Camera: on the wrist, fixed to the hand. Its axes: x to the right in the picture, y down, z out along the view.
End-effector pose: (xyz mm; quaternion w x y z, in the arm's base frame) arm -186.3 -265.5 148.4 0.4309 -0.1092 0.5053 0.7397
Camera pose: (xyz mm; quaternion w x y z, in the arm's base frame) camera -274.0 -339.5 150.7 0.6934 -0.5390 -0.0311 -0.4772
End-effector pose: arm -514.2 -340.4 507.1 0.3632 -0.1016 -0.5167 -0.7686
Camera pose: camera -454.3 -435.4 530.5 0.7170 -0.6041 0.1111 0.3297
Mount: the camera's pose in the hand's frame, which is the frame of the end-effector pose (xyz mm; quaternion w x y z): 12.7 75.8 -85.2 0.0110 -0.0616 -0.0870 0.9942
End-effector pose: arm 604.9 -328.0 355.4 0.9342 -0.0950 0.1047 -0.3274
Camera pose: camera 637.5 -287.1 253.3 0.3391 0.0170 0.0345 0.9400
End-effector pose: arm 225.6 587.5 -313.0 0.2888 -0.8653 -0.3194 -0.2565
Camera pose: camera 265.1 488.4 -270.7 0.1771 -0.3672 0.8475 0.3399
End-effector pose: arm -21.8 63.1 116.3 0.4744 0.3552 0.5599 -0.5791
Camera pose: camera 36.0 151.0 70.4 0.6516 0.4810 -0.3526 0.4689
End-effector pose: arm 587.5 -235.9 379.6 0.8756 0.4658 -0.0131 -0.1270
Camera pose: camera 627.8 -129.2 392.3 0.1635 -0.0729 -0.5316 0.8278
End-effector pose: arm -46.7 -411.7 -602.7 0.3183 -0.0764 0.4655 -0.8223
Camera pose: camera -58.3 -385.8 -713.9 0.8569 0.3708 0.1040 0.3427
